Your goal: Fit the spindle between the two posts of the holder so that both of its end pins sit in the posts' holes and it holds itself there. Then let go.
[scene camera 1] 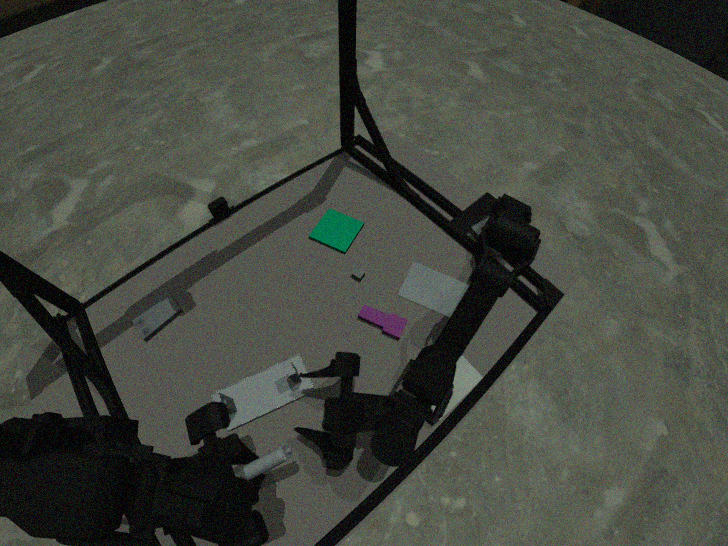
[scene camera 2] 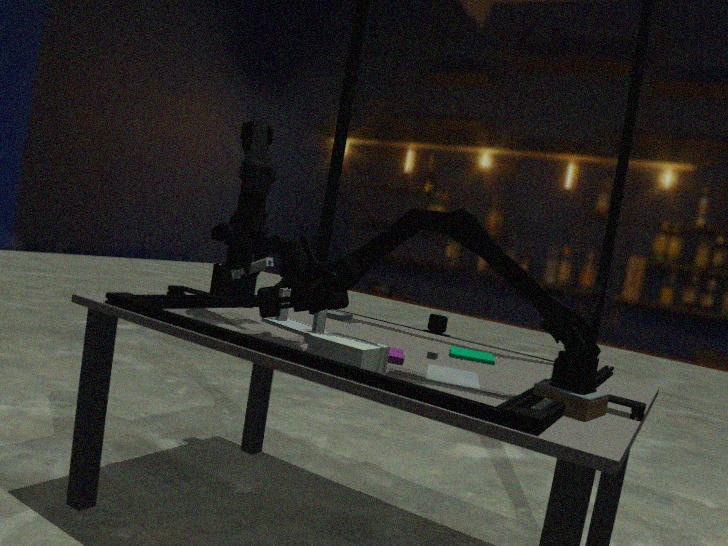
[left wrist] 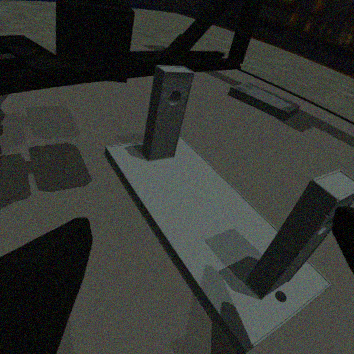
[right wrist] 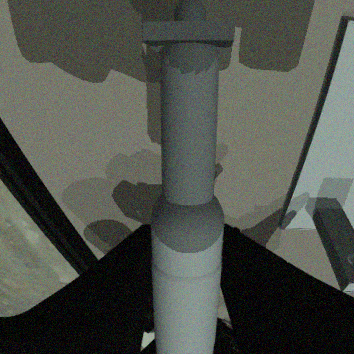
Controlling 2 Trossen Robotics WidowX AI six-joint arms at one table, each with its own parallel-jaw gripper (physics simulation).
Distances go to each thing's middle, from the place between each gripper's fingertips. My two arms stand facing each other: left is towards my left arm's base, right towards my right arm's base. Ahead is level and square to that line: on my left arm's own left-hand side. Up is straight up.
I see the pale grey base plate (scene camera 1: 270, 389) 130 mm behind my right hand, 110 mm below it and 40 mm to the left of it. Also, from my right hand: grey spindle (scene camera 1: 281, 454): 10 mm to the right, 10 mm above.
Right now my left hand is 70 mm short of the grey spindle, 100 mm to the left of it and 60 mm below it. Round my left hand: pale grey base plate 60 mm behind, 50 mm to the right, 70 mm below.
